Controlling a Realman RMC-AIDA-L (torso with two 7-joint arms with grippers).
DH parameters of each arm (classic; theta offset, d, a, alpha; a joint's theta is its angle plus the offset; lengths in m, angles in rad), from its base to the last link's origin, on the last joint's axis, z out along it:
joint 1: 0 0.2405 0 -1.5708
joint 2: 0 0 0 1.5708
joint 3: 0 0.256 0 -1.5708
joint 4: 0 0 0 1.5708
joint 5: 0 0.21 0 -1.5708
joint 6: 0 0 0 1.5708
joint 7: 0 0.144 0 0
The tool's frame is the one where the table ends.
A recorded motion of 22 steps. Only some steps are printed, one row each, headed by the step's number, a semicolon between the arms.
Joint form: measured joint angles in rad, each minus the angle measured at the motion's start. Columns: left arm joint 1, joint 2, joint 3, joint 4, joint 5, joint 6, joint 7; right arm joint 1, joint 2, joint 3, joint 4, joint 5, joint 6, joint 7.
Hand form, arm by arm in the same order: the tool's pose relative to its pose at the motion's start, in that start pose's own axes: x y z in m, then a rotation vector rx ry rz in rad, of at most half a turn. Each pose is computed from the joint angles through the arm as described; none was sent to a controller.
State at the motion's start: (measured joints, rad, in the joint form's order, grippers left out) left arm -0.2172 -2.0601 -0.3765 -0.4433 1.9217 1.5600 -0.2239; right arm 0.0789 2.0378 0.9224 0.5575 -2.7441 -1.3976 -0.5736
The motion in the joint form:
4: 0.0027 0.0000 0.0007 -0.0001 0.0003 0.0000 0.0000; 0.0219 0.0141 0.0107 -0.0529 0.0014 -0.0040 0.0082
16: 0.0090 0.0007 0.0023 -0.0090 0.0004 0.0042 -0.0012; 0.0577 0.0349 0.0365 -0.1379 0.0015 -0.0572 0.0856
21: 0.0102 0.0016 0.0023 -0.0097 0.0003 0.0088 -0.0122; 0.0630 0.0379 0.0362 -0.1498 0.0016 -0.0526 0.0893
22: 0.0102 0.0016 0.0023 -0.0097 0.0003 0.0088 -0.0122; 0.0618 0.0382 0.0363 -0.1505 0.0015 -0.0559 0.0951
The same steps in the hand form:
4: -0.0001 -0.0002 -0.0010 0.0016 -0.0016 0.0001; 0.0060 0.0025 -0.0001 -0.0088 0.0208 -0.0032
16: 0.0003 0.0008 -0.0027 0.0041 0.0018 -0.0083; 0.0100 0.0010 -0.0002 0.0068 0.0162 0.0521
21: 0.0011 0.0006 -0.0031 0.0040 0.0060 -0.0189; 0.0116 0.0025 -0.0002 -0.0006 0.0245 0.0540
22: 0.0011 0.0006 -0.0031 0.0040 0.0060 -0.0189; 0.0114 0.0024 -0.0008 0.0011 0.0233 0.0598

